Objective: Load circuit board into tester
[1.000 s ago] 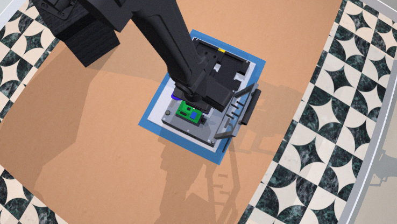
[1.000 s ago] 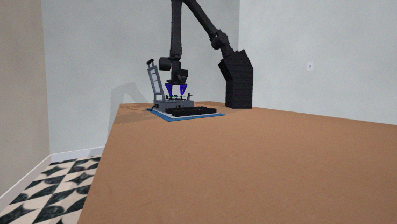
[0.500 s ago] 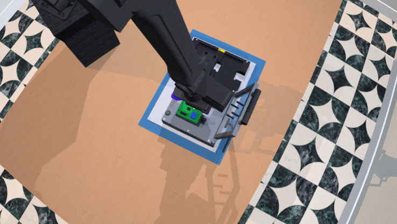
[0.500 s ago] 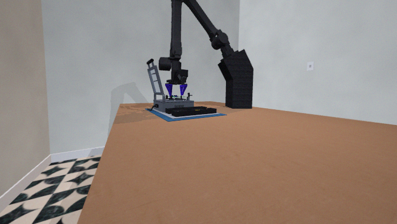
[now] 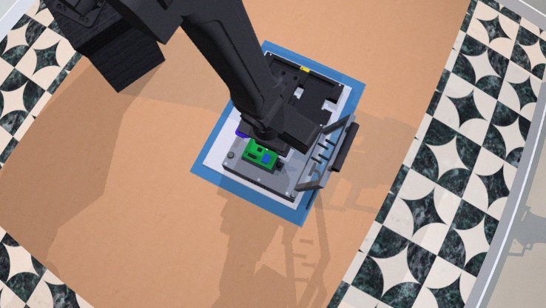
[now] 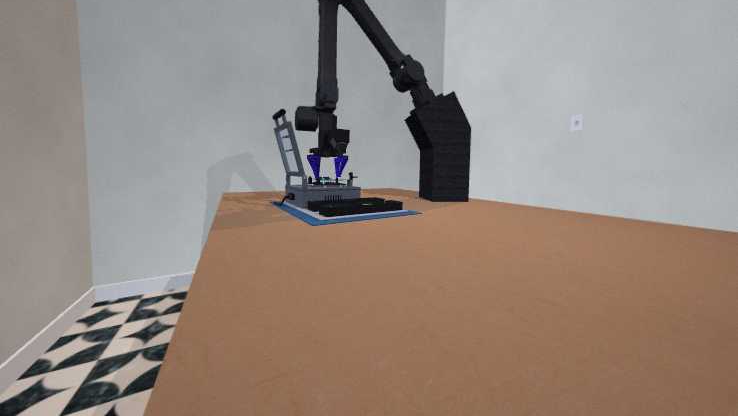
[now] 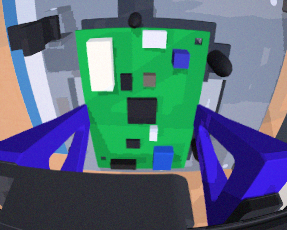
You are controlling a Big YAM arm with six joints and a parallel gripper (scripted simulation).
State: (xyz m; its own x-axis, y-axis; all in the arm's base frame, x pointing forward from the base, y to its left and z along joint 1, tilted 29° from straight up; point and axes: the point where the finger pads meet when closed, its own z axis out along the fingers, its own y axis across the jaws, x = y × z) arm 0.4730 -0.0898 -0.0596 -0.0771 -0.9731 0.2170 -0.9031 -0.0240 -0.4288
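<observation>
My hand is right at the green circuit board. The rest, counted from my hand: black plate 20 mm below, 10 mm ahead; then tester 40 mm ahead, 30 mm to the left, 30 mm above; then dark latch hook 60 mm to the left, 50 mm behind.
</observation>
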